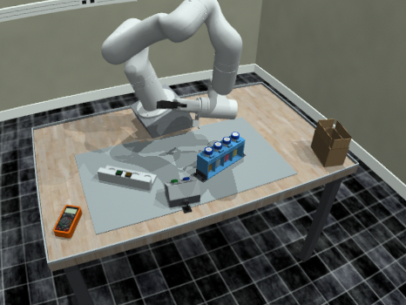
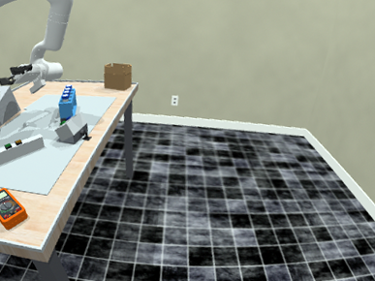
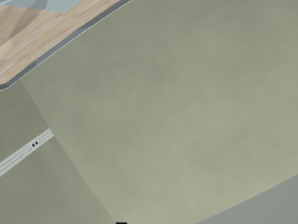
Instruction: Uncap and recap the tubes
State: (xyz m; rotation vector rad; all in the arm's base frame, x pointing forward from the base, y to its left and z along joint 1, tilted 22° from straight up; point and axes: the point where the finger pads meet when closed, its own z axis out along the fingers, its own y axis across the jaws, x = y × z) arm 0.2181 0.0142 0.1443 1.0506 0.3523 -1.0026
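Now: hand 200 mm short of the blue-and-white cap, 130 mm to the right of it and 120 mm above it. From my hand the other things lie so: green key (270 mm ahead, 170 mm below, 30 mm to the right); blue key (270 mm ahead, 170 mm below, 10 mm to the left); key housing (290 mm ahead, 180 mm below, 10 mm to the right).
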